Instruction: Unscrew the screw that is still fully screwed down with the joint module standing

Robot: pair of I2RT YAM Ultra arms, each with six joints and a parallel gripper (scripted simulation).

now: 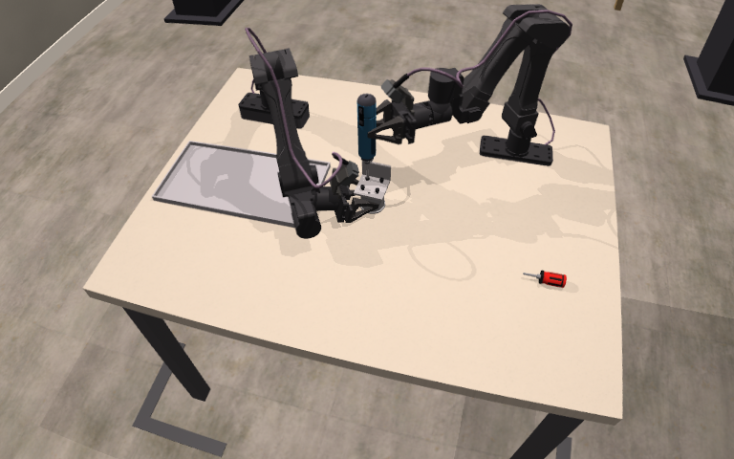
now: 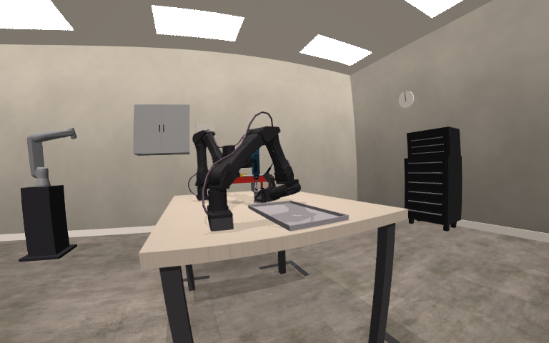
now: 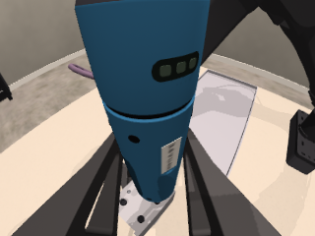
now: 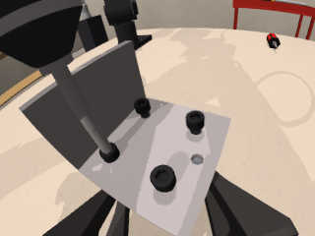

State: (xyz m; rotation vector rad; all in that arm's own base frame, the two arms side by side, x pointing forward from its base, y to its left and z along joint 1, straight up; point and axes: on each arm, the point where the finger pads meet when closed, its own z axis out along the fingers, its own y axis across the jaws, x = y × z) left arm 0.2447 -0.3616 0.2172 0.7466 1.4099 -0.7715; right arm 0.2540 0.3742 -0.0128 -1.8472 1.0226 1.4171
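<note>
My right hand is 50 mm below the grey L-shaped bracket. Also, from my right hand: shallow grey tray: 350 mm to the right, 20 mm below; small red-handled screwdriver: 430 mm to the left, 140 mm ahead, 10 mm below.
</note>
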